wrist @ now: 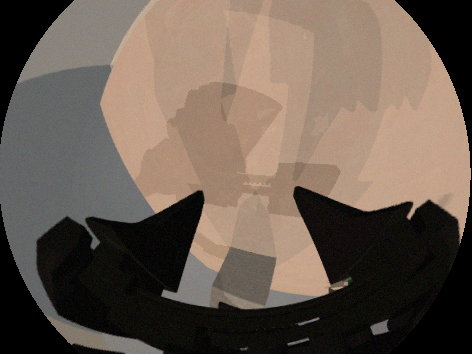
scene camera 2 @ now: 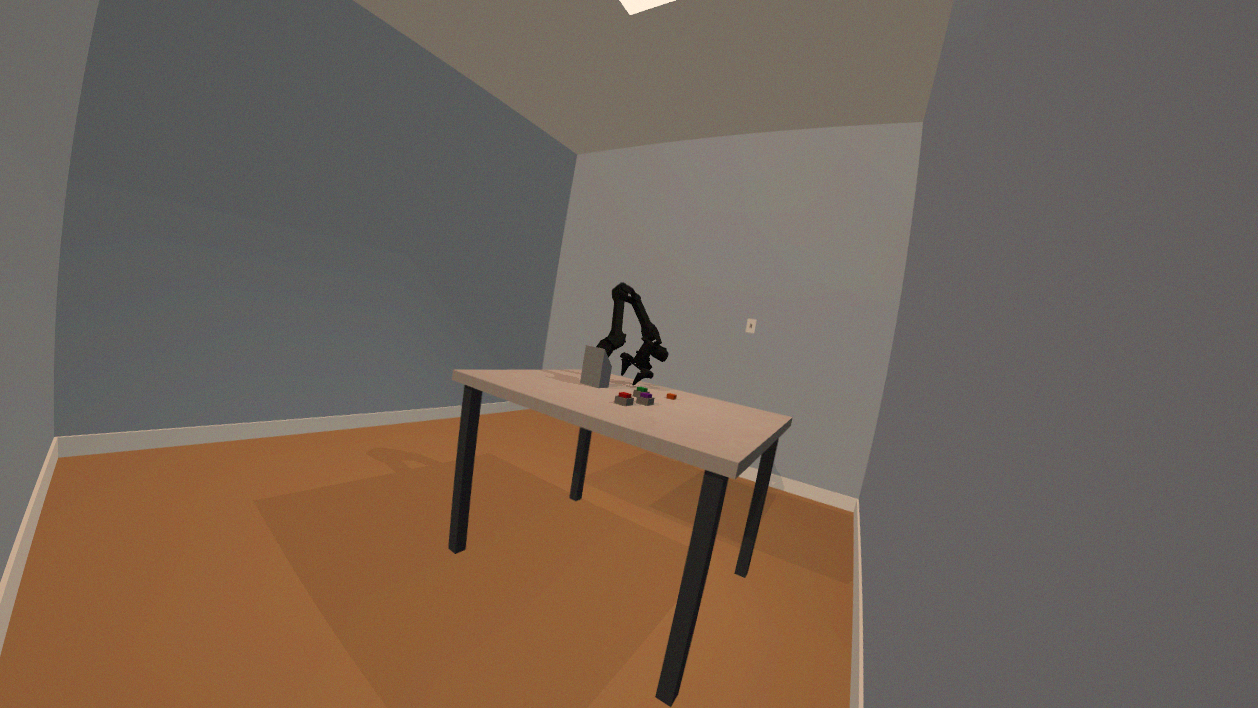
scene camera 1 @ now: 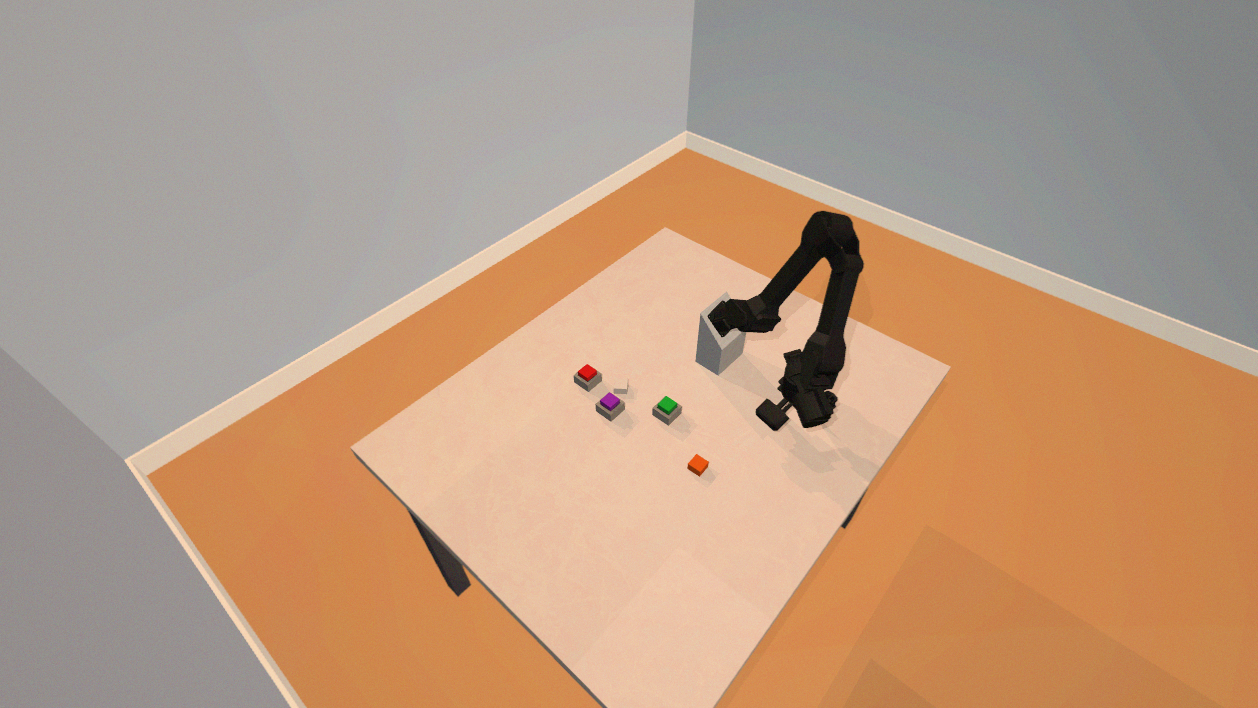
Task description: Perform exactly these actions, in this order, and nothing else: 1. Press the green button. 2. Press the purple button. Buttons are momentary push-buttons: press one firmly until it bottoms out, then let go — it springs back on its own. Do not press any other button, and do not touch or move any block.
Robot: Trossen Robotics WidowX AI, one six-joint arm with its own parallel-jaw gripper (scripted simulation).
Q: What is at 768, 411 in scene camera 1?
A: My gripper.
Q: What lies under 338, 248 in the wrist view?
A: My gripper.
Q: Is my gripper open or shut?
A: Open.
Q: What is my gripper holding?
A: Nothing.
